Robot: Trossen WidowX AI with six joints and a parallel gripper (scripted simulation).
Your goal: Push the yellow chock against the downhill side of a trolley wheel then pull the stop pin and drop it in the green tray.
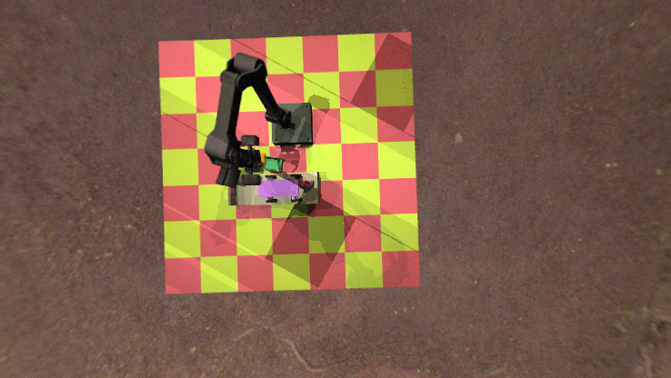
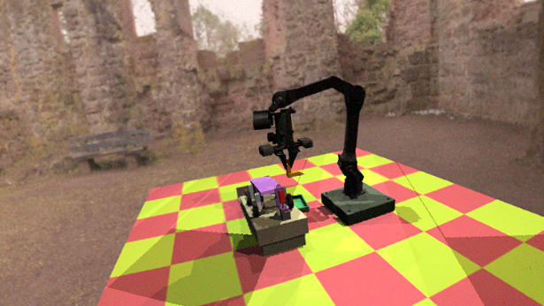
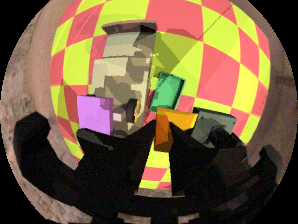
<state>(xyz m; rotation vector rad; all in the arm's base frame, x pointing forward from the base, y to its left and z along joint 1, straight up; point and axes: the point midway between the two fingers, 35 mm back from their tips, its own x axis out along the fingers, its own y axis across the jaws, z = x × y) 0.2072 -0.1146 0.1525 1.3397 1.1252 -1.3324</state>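
The red-headed stop pin lies 120 mm ahead of my gripper tip, 180 mm to the left of it and 30 mm below it. The rest, counted from my gripper tip: trolley: 120 mm ahead, 60 mm to the left, 50 mm below; green tray: 20 mm behind, 10 mm to the right, 170 mm below; yellow chock: 20 mm behind, 10 mm below.
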